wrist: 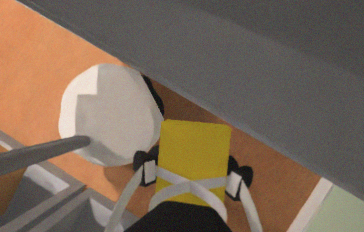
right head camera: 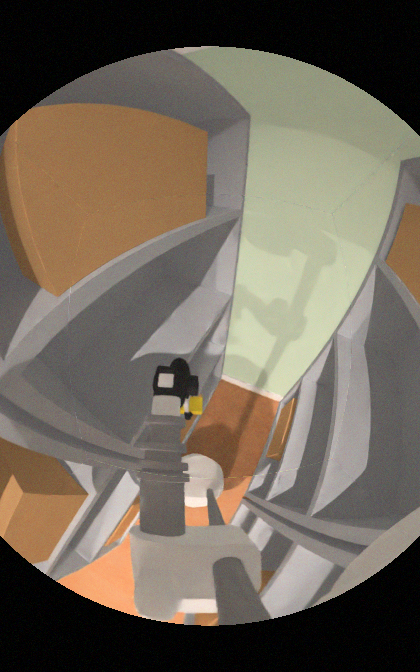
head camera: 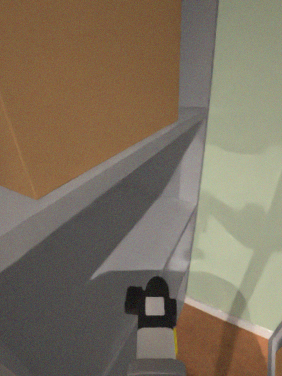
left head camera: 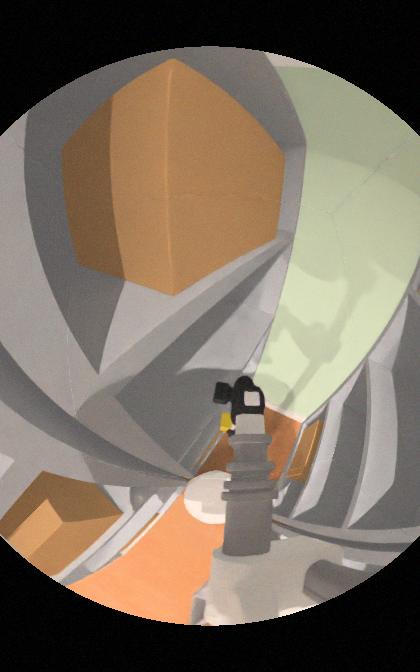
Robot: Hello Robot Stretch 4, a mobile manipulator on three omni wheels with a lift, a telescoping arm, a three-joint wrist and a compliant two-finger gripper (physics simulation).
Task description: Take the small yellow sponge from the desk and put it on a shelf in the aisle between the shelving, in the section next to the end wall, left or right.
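Places are measured from the robot's base along level axes (x ahead, y left, z up), in millimetres.
Pixels of known places: gripper, fingertip midpoint: [wrist: 192, 164]; robot's base at its link origin: [wrist: 121, 114].
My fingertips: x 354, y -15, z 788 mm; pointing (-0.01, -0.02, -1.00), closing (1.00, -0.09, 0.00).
For each thing: its middle in the pictures, then the offset to it from my fingertips. "spot": a spot on its surface instead. Level surfaces: height alone.
- small yellow sponge at the middle of its body: [wrist: 191, 173] dx +0, dy -3, dz +26 mm
- shelf board at its surface level: dz +175 mm
- large brown box at the middle of its body: [head camera: 71, 69] dx +172, dy +165, dz +767 mm
- grey shelf face at a spot on its surface: [wrist: 250, 75] spot: dx +22, dy +74, dz +175 mm
My gripper [wrist: 192, 164] is shut on the small yellow sponge [wrist: 195, 142] [right head camera: 196, 405] [left head camera: 226, 422], one finger on each side of it. In the head camera view a thin yellow strip of the sponge [head camera: 176, 341] shows beside the wrist. Gripper and sponge hang in the aisle, beside the left shelving. The left shelving's end section has a shelf board [head camera: 155, 230] [left head camera: 225, 340] [right head camera: 187, 317] with a bare stretch of surface, below the board that bears a large box. It meets the pale green end wall [head camera: 245, 175] [left head camera: 325, 200] [right head camera: 285, 200].
The large brown box [head camera: 100, 100] [left head camera: 220, 180] [right head camera: 115, 175] stands on the upper left shelf. Another box [left head camera: 70, 530] [right head camera: 45, 520] is at lower left. The right shelving [left head camera: 380, 425] [right head camera: 355, 400] borders the narrow aisle. A grey shelf face [wrist: 250, 75] fills the wrist view's upper right.
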